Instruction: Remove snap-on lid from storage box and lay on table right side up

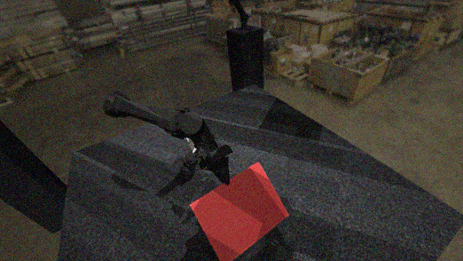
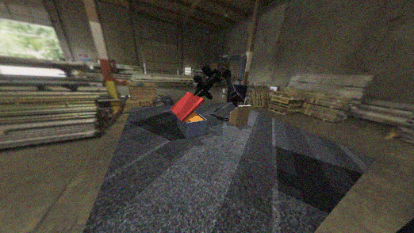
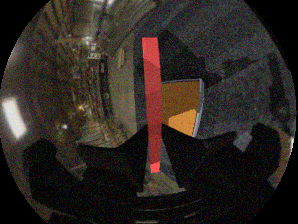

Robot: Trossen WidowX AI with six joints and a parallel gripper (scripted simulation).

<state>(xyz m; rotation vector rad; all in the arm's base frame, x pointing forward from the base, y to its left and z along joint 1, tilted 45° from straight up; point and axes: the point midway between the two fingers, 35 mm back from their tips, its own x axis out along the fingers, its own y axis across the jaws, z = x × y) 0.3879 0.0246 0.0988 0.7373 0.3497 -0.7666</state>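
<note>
Right now the lid is 6 cm ahead of my gripper tip and 5 cm below it. Also, from my gripper tip: storage box 18 cm below, 3 cm ahead, 2 cm to the left.
</note>
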